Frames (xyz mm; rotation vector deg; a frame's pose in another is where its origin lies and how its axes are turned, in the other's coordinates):
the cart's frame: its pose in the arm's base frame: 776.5 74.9 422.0 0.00 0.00 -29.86
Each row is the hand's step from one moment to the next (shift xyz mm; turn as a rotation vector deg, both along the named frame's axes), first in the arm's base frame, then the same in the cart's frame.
Working: the arm's base frame: its pose in the cart's frame: -636.1 -451.6 -422.0 0.00 0.00 29.86

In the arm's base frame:
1: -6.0 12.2 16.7 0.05 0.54 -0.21
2: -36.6 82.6 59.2 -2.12 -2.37 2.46
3: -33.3 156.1 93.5 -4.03 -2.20 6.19
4: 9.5 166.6 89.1 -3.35 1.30 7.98
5: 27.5 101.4 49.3 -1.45 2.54 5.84
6: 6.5 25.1 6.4 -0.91 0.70 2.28
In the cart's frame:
1: -11.3 7.6 16.7 -0.23 0.49 -0.21
2: -72.9 53.4 59.2 -0.66 -3.11 2.46
3: -106.6 118.8 93.5 -2.40 -3.91 6.19
4: -74.7 149.2 89.1 -3.55 -0.54 7.98
5: -26.6 101.6 49.3 -2.52 1.48 5.84
6: -6.9 25.0 6.4 -1.14 0.15 2.28

